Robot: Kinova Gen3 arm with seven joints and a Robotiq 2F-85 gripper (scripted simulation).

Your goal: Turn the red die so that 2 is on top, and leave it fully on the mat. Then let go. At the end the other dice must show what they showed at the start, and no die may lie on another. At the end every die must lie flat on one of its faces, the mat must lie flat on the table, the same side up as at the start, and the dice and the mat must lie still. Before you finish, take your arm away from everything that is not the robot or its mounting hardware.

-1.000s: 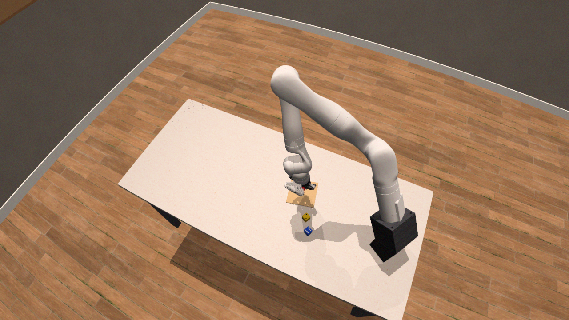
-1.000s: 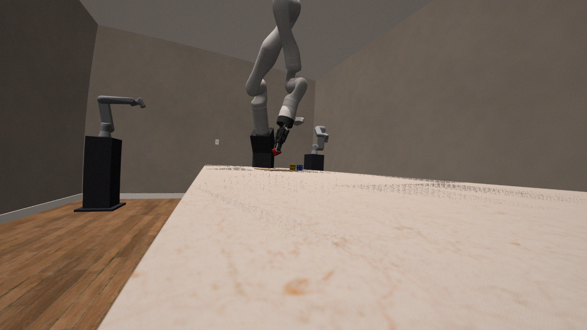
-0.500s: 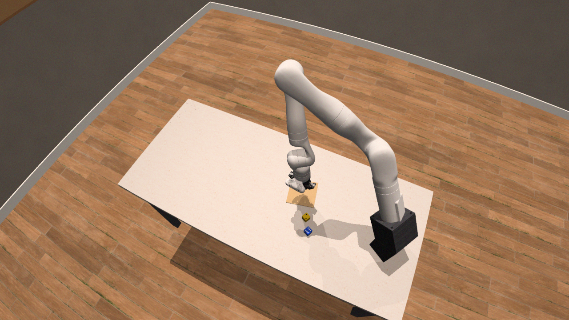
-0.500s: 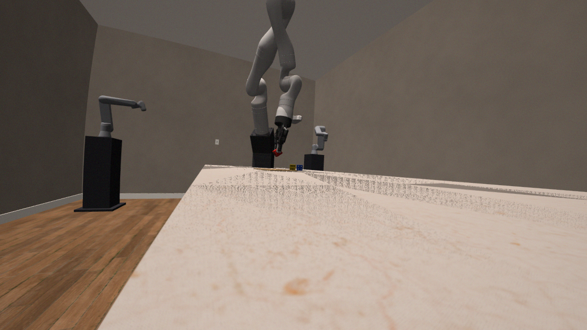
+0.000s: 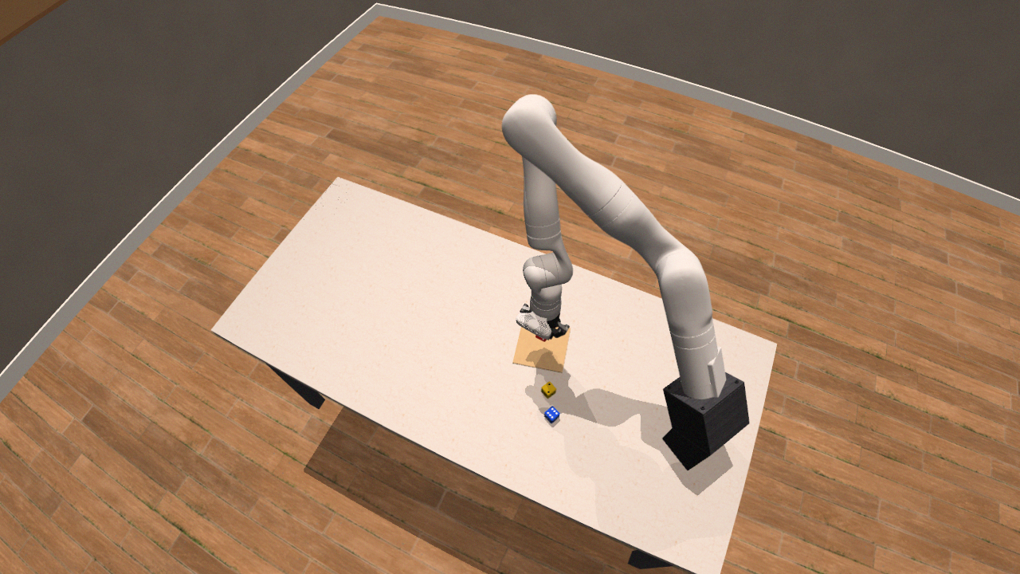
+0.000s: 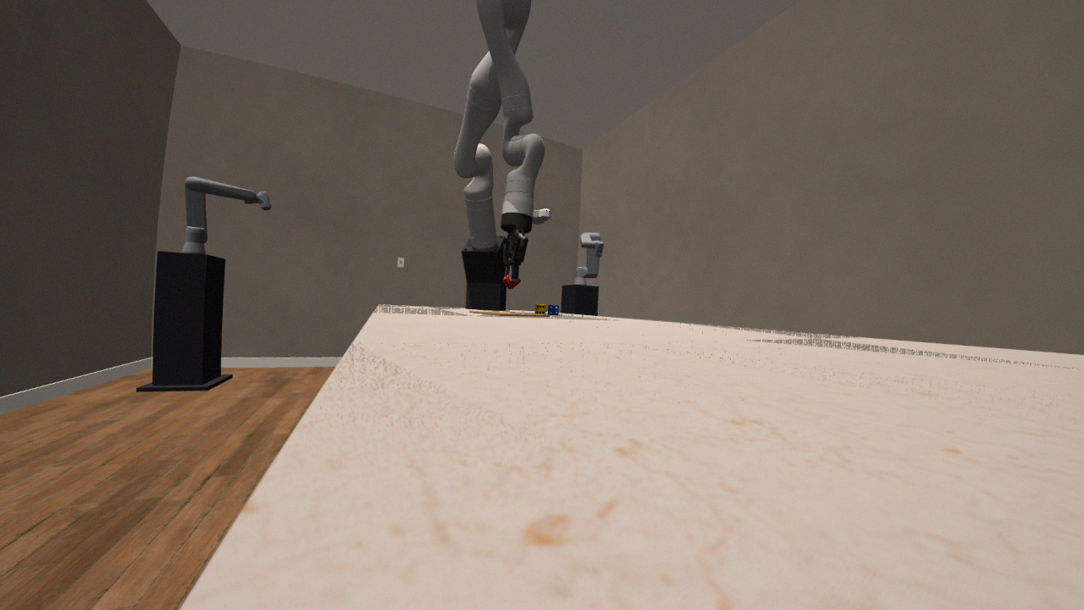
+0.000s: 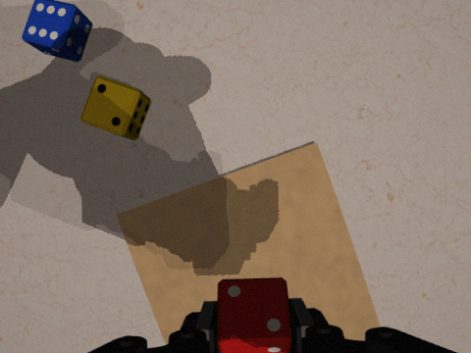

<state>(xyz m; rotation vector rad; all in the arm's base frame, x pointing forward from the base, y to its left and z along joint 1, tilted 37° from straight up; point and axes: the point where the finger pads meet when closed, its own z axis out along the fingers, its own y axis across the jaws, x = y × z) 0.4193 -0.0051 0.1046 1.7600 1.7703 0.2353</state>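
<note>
Now: the tan mat 10 cm below my hand. Also, from my hand: blue die (17 cm to the left, 11 cm behind, 8 cm below); then yellow die (12 cm to the left, 8 cm below, 7 cm behind); then red die (2 cm below).
</note>
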